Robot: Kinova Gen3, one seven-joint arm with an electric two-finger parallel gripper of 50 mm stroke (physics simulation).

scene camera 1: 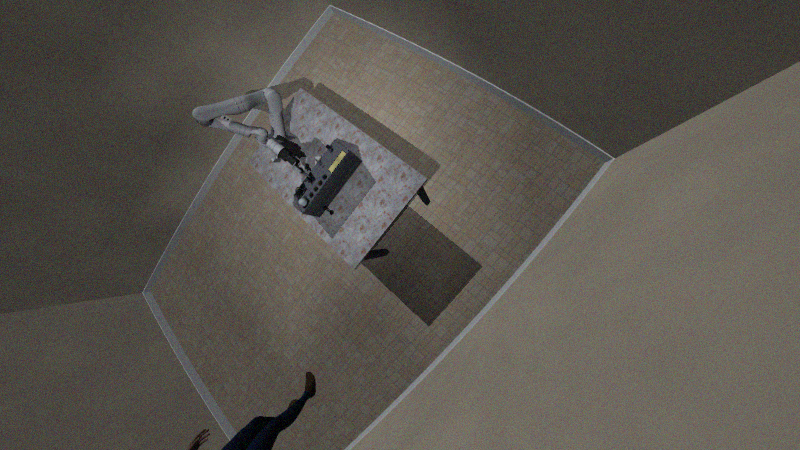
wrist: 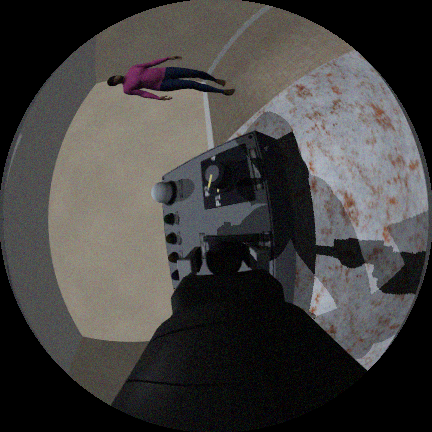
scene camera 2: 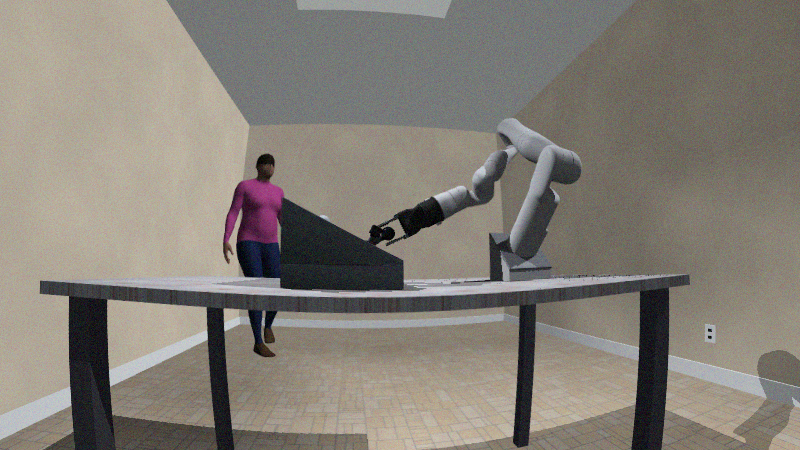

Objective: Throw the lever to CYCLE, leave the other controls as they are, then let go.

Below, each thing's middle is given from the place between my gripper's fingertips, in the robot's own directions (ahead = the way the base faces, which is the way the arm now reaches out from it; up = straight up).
Now: hand 120 mm short of the grey sloped console (wrist: 257, 209), 70 mm to the right of it and 40 mm above it. Also, from my hand: lever (wrist: 223, 257): 10 mm ahead, 10 mm below.
